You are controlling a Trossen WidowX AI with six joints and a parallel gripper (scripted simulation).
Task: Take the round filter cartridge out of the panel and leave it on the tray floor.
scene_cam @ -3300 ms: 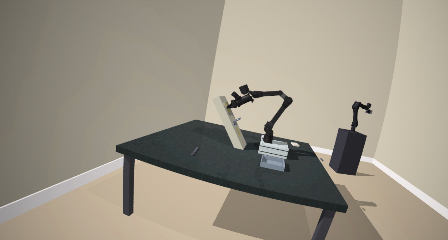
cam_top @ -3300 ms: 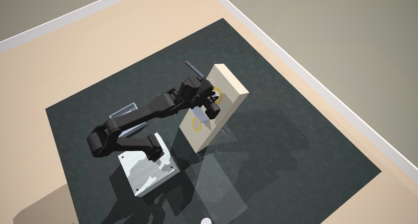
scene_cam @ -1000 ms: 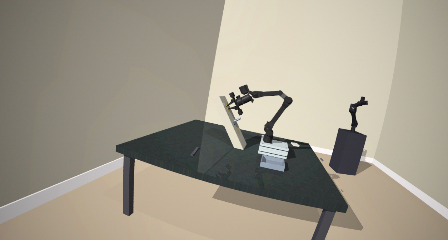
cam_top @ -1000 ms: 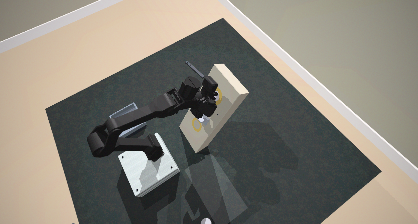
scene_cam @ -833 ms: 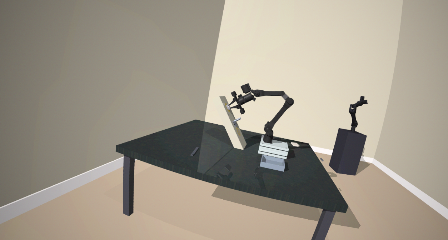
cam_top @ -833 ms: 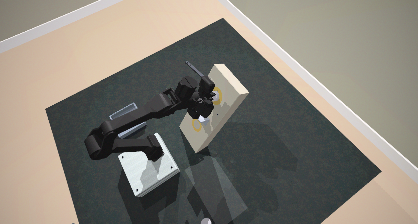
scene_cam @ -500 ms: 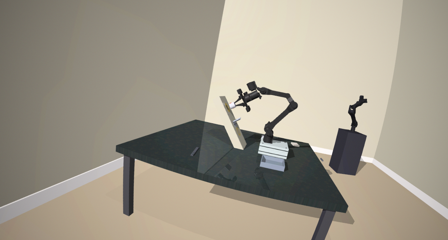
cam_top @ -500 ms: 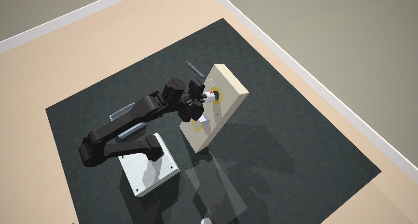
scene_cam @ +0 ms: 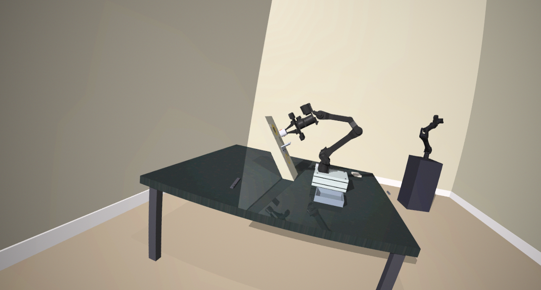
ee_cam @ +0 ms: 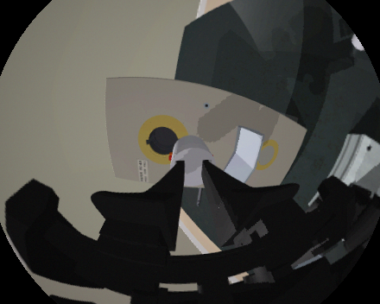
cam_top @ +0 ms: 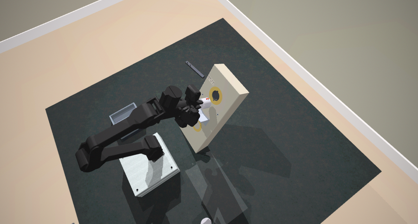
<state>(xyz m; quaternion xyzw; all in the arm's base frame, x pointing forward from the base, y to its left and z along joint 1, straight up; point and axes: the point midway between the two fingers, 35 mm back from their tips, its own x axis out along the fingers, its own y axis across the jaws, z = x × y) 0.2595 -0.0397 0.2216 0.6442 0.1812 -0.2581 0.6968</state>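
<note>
My gripper tip is 1 cm short of the round filter cartridge and 1 cm above it. The rest, counted from my gripper tip: grey bracket 10 cm below, 2 cm behind.
</note>
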